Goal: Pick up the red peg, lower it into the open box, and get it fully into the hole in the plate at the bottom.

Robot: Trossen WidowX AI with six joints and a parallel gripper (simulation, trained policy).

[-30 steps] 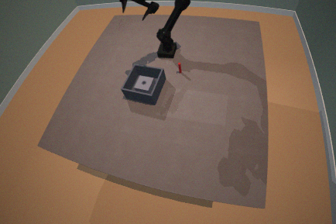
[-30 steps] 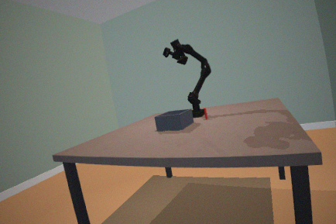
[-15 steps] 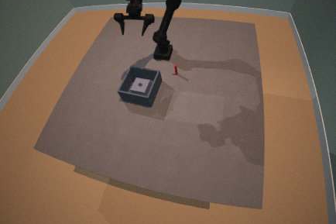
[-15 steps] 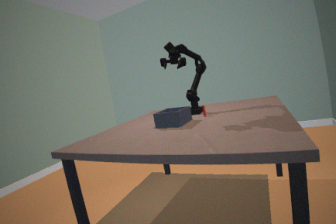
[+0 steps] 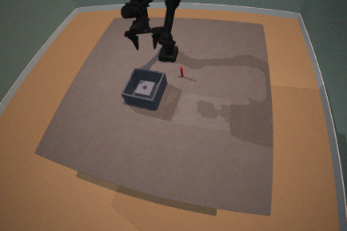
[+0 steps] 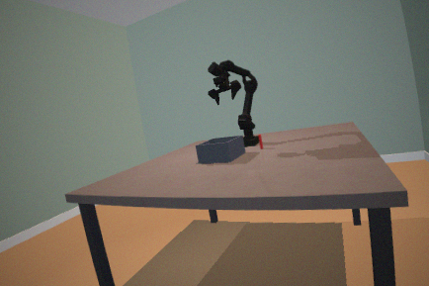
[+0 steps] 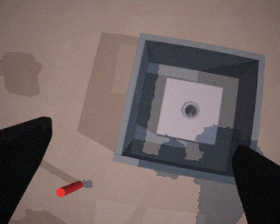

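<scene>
Now: the red peg 70 mm behind my gripper tip, 140 mm to the left of it and 250 mm below it. Also, from my gripper tip: pale plate 50 mm ahead, 60 mm to the right, 250 mm below; box 50 mm ahead, 60 mm to the right, 270 mm below.
</scene>
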